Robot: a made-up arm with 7 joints. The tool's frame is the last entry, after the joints. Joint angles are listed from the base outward. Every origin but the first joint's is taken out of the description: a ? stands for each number. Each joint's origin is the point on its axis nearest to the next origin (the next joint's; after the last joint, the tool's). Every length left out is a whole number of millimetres.
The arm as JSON. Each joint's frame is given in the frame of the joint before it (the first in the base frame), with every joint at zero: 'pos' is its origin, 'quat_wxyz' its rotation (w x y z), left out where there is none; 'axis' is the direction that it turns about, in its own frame. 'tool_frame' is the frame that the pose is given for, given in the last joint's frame.
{
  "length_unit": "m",
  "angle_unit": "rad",
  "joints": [
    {
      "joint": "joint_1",
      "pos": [
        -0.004,
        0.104,
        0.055
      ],
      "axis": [
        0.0,
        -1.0,
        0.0
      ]
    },
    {
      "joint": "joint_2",
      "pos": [
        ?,
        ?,
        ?
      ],
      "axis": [
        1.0,
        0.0,
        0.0
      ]
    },
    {
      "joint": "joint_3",
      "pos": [
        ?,
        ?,
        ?
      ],
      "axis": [
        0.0,
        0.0,
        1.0
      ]
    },
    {
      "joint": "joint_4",
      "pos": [
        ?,
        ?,
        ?
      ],
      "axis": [
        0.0,
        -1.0,
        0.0
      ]
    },
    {
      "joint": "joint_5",
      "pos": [
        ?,
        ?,
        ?
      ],
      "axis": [
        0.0,
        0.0,
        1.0
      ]
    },
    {
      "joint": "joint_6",
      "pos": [
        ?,
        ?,
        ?
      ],
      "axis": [
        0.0,
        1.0,
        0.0
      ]
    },
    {
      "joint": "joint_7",
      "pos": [
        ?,
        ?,
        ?
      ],
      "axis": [
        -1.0,
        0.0,
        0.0
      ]
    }
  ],
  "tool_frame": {
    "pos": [
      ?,
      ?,
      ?
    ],
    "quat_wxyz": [
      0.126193,
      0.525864,
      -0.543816,
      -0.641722
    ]
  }
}
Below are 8 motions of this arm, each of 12 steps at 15 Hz.
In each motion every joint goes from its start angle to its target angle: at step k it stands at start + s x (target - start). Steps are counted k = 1, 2, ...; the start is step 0. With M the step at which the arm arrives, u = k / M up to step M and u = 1 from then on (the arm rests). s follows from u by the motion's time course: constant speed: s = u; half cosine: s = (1 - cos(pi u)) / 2; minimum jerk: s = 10 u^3 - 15 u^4 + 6 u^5.
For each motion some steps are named. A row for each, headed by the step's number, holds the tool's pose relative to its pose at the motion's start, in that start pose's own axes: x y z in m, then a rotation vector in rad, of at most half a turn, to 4 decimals.
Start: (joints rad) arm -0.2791 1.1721 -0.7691 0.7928 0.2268 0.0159 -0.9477
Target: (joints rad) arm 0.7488 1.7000 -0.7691 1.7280 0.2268 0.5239 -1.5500
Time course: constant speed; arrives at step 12
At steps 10, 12:
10: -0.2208 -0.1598 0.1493 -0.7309 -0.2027 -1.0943
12: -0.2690 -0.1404 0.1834 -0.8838 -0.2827 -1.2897

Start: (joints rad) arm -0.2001 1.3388 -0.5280 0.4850 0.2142 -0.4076 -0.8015
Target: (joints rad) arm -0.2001 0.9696 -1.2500 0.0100 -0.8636 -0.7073 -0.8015
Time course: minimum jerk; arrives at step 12
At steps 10, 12:
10: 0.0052 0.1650 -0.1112 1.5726 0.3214 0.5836
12: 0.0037 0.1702 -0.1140 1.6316 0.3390 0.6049

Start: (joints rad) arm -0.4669 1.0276 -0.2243 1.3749 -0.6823 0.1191 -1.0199
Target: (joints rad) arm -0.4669 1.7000 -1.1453 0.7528 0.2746 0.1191 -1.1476
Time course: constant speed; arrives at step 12
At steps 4, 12:
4: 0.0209 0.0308 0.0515 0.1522 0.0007 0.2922
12: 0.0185 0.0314 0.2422 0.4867 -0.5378 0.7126

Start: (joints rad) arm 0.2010 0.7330 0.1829 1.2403 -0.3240 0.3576 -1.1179
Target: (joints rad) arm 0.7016 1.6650 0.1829 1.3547 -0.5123 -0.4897 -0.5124
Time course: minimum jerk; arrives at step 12
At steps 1, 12:
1: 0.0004 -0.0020 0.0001 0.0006 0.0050 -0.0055
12: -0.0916 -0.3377 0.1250 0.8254 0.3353 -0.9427

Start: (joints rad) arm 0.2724 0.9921 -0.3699 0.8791 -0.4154 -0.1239 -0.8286
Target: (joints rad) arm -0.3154 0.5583 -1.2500 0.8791 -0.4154 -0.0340 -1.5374
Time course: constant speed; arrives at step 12
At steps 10, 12:
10: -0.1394 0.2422 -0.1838 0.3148 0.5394 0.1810
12: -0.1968 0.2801 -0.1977 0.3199 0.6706 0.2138

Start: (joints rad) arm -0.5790 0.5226 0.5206 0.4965 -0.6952 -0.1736 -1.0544
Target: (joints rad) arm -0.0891 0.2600 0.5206 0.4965 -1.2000 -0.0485 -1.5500
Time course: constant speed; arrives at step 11
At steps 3, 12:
3: -0.0152 -0.0116 -0.0509 -0.0410 0.0105 -0.1350
12: -0.0892 -0.0697 -0.1756 -0.1994 0.0579 -0.5623

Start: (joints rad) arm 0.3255 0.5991 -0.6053 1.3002 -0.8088 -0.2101 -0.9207
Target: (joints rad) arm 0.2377 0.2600 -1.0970 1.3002 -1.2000 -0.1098 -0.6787
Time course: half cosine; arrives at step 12
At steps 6, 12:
6: -0.0074 0.0029 -0.1103 0.2098 0.2887 0.0636
12: -0.0410 -0.0075 -0.2103 0.4299 0.5345 0.0171

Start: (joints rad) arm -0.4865 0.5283 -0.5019 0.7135 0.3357 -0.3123 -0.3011
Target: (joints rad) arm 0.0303 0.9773 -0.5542 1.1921 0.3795 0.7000 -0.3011
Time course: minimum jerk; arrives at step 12
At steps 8, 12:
8: -0.1569 -0.1690 -0.0476 -0.1064 -0.3461 -0.1244
12: -0.2106 -0.1905 -0.0613 -0.1726 -0.4337 -0.1660

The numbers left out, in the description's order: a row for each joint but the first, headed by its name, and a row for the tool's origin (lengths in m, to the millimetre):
joint_2: 0.027 0.0 0.026
joint_3: 0.0 -0.023 -0.303
joint_4: 0.023 0.006 0.0
joint_5: -0.014 0.0 -0.149
joint_6: -0.009 0.024 0.0
joint_7: 0.025 0.0 0.014
tool: 0.0 -0.006 -0.023

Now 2 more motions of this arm.
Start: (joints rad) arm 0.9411 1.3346 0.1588 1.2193 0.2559 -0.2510 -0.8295
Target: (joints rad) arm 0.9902 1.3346 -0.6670 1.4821 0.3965 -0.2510 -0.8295
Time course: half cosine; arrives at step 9
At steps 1, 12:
1: 0.0014 0.0030 -0.0025 0.0080 0.0124 0.0188
12: -0.0001 0.1208 -0.0616 0.1824 0.3713 0.6898

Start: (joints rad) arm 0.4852 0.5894 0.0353 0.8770 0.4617 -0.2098 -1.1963
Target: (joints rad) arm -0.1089 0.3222 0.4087 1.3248 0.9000 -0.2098 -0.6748
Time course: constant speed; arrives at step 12
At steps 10, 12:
10: -0.0818 0.0437 0.1358 -0.3371 0.1078 0.4329
12: -0.1068 0.0436 0.1586 -0.3998 0.1457 0.4743

